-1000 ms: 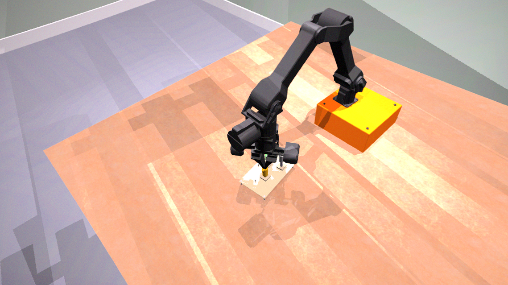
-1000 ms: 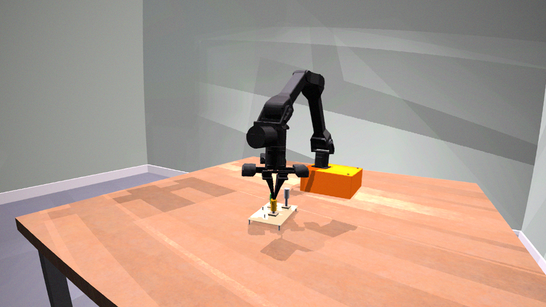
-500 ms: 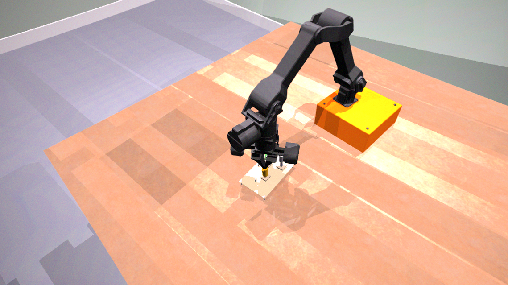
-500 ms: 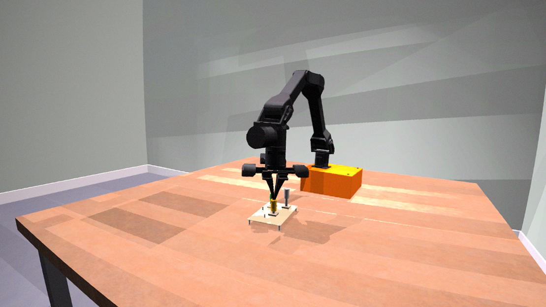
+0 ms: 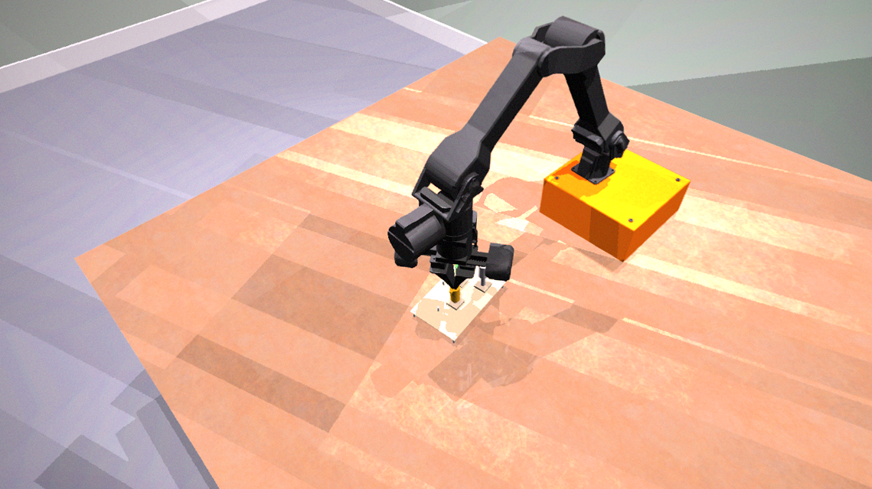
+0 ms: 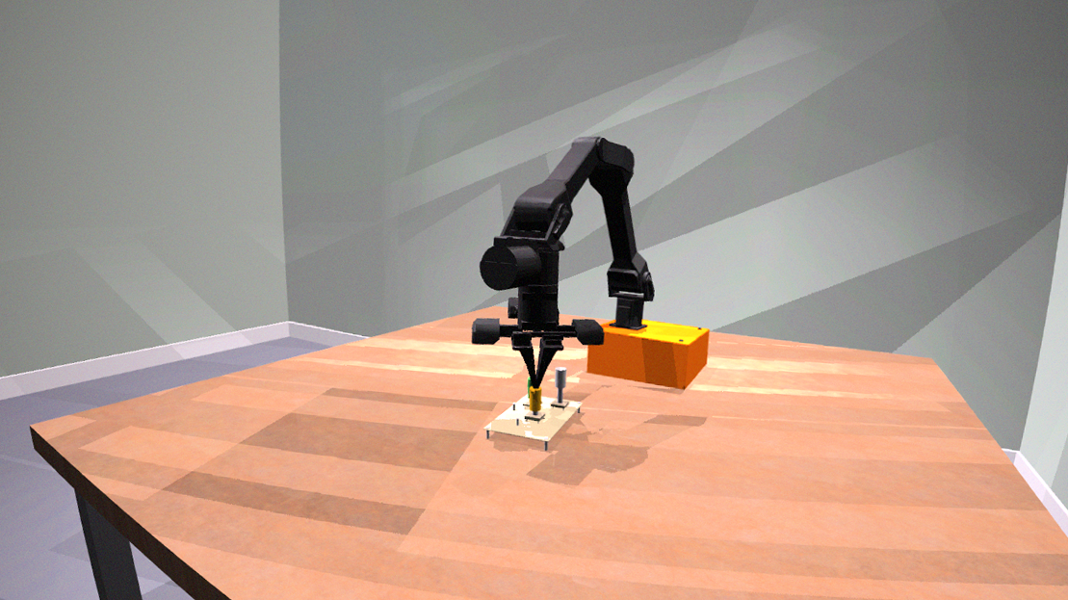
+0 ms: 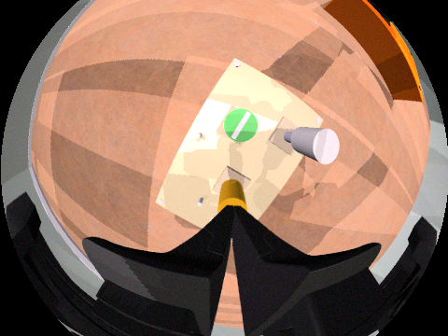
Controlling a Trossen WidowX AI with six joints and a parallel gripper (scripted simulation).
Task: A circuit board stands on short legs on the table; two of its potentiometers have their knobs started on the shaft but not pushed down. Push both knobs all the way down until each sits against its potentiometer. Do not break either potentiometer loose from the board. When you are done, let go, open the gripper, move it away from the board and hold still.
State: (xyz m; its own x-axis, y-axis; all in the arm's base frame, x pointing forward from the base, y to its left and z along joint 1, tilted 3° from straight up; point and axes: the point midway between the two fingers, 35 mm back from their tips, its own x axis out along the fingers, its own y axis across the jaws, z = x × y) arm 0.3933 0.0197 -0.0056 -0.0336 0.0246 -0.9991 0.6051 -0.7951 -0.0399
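The yellow knob is 1 cm below my gripper tip. The rest, counted from my gripper tip: green knob: 4 cm behind, 3 cm to the right, 1 cm below.
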